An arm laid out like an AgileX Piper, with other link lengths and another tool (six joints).
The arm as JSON. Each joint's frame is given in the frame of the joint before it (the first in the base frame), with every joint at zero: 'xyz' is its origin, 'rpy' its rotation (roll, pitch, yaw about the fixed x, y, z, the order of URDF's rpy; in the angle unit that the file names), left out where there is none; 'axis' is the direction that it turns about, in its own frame. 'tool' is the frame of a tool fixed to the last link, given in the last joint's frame.
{
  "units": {
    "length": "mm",
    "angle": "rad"
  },
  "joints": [
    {
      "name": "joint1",
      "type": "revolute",
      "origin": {
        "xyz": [
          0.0,
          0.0,
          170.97
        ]
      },
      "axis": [
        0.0,
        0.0,
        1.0
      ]
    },
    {
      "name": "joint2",
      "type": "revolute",
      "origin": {
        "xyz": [
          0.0,
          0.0,
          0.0
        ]
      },
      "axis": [
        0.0,
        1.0,
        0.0
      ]
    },
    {
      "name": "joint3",
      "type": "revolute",
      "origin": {
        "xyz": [
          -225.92,
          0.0,
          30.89
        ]
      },
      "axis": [
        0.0,
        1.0,
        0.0
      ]
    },
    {
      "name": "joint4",
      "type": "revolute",
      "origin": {
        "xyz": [
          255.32,
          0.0,
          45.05
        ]
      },
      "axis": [
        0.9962,
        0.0,
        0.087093
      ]
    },
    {
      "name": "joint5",
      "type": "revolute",
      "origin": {
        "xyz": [
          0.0,
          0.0,
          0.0
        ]
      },
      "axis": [
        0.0,
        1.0,
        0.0
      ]
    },
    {
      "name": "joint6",
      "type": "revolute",
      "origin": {
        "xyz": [
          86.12,
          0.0,
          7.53
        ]
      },
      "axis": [
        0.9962,
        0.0,
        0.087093
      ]
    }
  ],
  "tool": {
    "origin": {
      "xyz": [
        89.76,
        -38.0,
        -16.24
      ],
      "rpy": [
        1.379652,
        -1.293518,
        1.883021
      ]
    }
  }
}
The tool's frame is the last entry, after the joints.
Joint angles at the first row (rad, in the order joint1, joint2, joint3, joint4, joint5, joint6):
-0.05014 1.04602 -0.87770 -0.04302 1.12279 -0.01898
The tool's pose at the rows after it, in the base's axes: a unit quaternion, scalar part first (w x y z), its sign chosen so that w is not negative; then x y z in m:
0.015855, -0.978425, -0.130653, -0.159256, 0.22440, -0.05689, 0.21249
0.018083, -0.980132, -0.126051, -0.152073, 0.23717, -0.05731, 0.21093
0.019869, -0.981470, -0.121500, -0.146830, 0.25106, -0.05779, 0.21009
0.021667, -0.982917, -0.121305, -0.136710, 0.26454, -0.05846, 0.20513
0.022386, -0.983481, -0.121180, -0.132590, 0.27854, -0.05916, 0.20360
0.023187, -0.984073, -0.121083, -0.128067, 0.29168, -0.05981, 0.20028
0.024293, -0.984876, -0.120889, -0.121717, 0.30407, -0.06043, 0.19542
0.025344, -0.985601, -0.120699, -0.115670, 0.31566, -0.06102, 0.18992
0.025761, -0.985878, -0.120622, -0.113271, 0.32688, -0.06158, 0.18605
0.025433, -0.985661, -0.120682, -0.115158, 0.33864, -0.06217, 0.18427
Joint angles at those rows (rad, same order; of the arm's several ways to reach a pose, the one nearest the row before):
-0.05013 1.12229 -0.92709 -0.04302 1.11423 -0.01838
-0.05014 1.19511 -0.97914 -0.04302 1.10932 -0.00912
-0.05014 1.26866 -1.03840 -0.04302 1.10683 0.00000
-0.05016 1.34606 -1.09042 -0.04301 1.10221 -0.00002
-0.05014 1.41483 -1.15088 -0.04301 1.10235 -0.00001
-0.05013 1.48073 -1.20563 -0.04302 1.10046 0.00001
-0.05012 1.54677 -1.25866 -0.04302 1.10045 0.00002
-0.05015 1.60937 -1.30890 -0.04301 1.10045 -0.00002
-0.05014 1.66420 -1.35882 -0.04302 1.10045 0.00000
-0.05014 1.71395 -1.41242 -0.04302 1.10045 0.00000

